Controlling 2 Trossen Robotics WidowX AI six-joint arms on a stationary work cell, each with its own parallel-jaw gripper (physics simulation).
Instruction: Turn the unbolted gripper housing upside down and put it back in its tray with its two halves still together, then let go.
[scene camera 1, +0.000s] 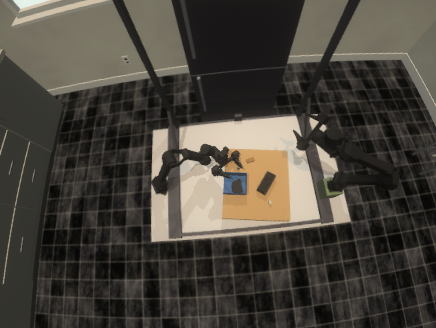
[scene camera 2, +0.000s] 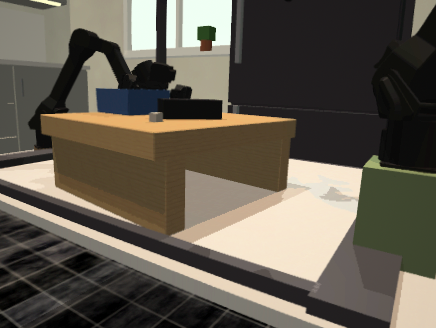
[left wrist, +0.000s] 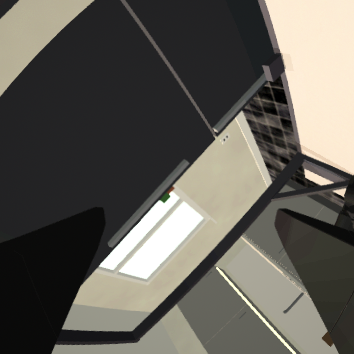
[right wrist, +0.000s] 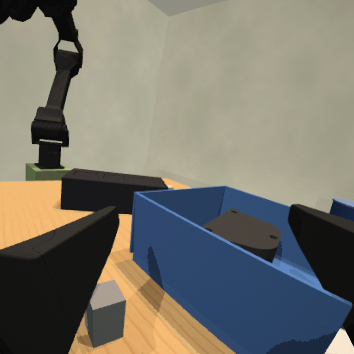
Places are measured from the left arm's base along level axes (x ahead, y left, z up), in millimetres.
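Where they show: left gripper, fingertip midpoint: (scene camera 1: 299, 121) (left wrist: 191, 216); right gripper, fingertip midpoint: (scene camera 1: 236, 173) (scene camera 2: 152, 87) (right wrist: 203, 213); left arm's base at its link origin: (scene camera 1: 333, 186) (scene camera 2: 408, 165) (right wrist: 48, 166); right arm's base at its link origin: (scene camera 1: 161, 188) (scene camera 2: 46, 146).
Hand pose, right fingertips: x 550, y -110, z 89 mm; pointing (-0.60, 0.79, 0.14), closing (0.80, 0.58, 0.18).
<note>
Things, the pixels of their top centre, and the offset from my right fingertips.
- dark gripper housing at its top centre: (right wrist: 246, 224) (scene camera 1: 236, 186) 5 mm ahead, 66 mm left, 21 mm down
- blue tray at its top centre: (right wrist: 254, 212) (scene camera 2: 132, 89) (scene camera 1: 235, 182) 13 mm ahead, 49 mm left, 5 mm down
- black box at its top centre: (right wrist: 117, 176) (scene camera 2: 189, 99) (scene camera 1: 266, 182) 156 mm back, 60 mm left, 21 mm down
- grey block at its top centre: (right wrist: 104, 292) 16 mm back, 45 mm right, 35 mm down
- pale small block at its top centre: (scene camera 2: 156, 113) (scene camera 1: 270, 202) 163 mm back, 166 mm left, 44 mm down
- orange piece at its top centre: (scene camera 1: 250, 159) 90 mm back, 86 mm right, 51 mm down
The dark gripper housing (scene camera 1: 237, 186) (right wrist: 245, 230) sits inside the blue tray (scene camera 2: 115, 101) (right wrist: 200, 280), with a flat face with several holes upward; its lower part is hidden by the tray wall in the right wrist view. Whether its two halves meet evenly cannot be told. My right gripper (scene camera 1: 236, 172) (right wrist: 203, 213) is open and empty, beside the tray's upper edge in scene camera 1, with the tray and housing in front of its fingers in the right wrist view. My left gripper (scene camera 1: 302, 123) (left wrist: 191, 216) is open and empty, far from the tray, over the upper right of the white surface.
A black box (scene camera 1: 266, 183) (scene camera 2: 190, 109) (right wrist: 100, 190) lies on the wooden table (scene camera 1: 277, 212) (scene camera 2: 100, 125) (right wrist: 30, 220). A grey block (right wrist: 106, 320) stands near the tray. A pale small block (scene camera 1: 270, 203) (scene camera 2: 156, 116) and an orange piece (scene camera 1: 250, 160) also lie on the table.
</note>
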